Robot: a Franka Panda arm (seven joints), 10 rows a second.
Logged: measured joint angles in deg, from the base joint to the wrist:
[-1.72, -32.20, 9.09, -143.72, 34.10, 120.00, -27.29]
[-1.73, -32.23, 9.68, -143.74, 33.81, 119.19, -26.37]
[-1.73, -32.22, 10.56, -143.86, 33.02, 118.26, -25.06]
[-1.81, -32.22, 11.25, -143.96, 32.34, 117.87, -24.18]
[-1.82, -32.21, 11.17, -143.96, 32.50, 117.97, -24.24]
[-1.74, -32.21, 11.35, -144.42, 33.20, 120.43, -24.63]
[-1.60, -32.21, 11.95, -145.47, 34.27, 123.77, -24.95]
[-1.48, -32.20, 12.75, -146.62, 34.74, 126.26, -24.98]
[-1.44, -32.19, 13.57, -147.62, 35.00, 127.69, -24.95]
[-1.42, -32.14, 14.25, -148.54, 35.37, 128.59, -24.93]
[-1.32, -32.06, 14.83, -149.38, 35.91, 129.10, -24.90]
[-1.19, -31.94, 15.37, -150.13, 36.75, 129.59, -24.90]
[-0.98, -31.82, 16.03, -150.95, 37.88, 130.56, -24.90]
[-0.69, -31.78, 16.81, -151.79, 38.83, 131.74, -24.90]
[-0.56, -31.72, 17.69, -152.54, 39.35, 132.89, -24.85]
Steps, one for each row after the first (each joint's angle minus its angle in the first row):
[-0.01, -0.03, 0.59, -0.02, -0.29, -0.81, 0.92]
[-0.01, -0.02, 1.47, -0.14, -1.08, -1.74, 2.23]
[-0.09, -0.02, 2.16, -0.24, -1.76, -2.13, 3.11]
[-0.10, -0.01, 2.08, -0.24, -1.60, -2.03, 3.05]
[-0.02, -0.01, 2.26, -0.70, -0.90, 0.43, 2.66]
[0.12, -0.01, 2.86, -1.75, 0.17, 3.77, 2.34]
[0.24, 0.00, 3.66, -2.90, 0.64, 6.26, 2.31]
[0.28, 0.01, 4.48, -3.90, 0.90, 7.69, 2.34]
[0.30, 0.06, 5.16, -4.82, 1.27, 8.59, 2.36]
[0.40, 0.14, 5.74, -5.66, 1.81, 9.10, 2.39]
[0.53, 0.26, 6.28, -6.41, 2.65, 9.59, 2.39]
[0.74, 0.38, 6.94, -7.23, 3.78, 10.56, 2.39]
[1.03, 0.42, 7.72, -8.07, 4.73, 11.74, 2.39]
[1.16, 0.48, 8.60, -8.82, 5.25, 12.89, 2.44]

